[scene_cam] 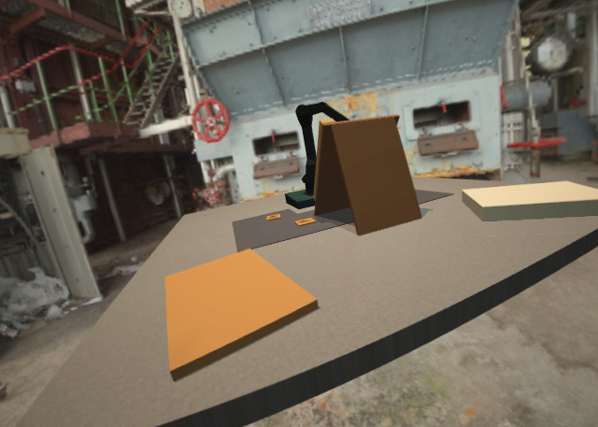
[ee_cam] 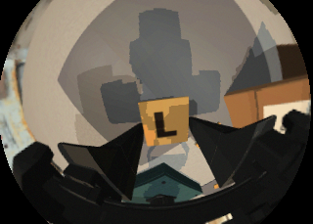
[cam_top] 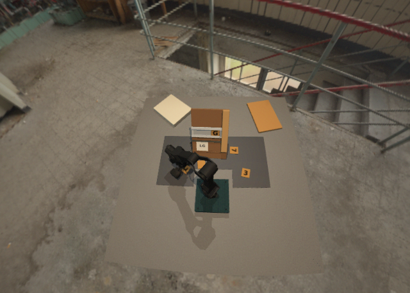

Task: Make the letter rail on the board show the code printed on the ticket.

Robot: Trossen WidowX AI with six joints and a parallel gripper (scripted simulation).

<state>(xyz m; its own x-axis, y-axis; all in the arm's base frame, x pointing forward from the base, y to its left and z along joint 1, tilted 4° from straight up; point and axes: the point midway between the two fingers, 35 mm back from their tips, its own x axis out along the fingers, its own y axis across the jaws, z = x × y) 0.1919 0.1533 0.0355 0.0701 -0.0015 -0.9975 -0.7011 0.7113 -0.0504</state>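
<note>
The white ticket is 140 mm to the right of my gripper tip, 120 mm ahead of it and 60 mm above it. Round my gripper tip: orange tile marked l (right at my gripper tip); orange tile marked g (240 mm to the right, 160 mm ahead, 140 mm above); dark mat (200 mm to the right, 30 mm below, 10 mm ahead).
</note>
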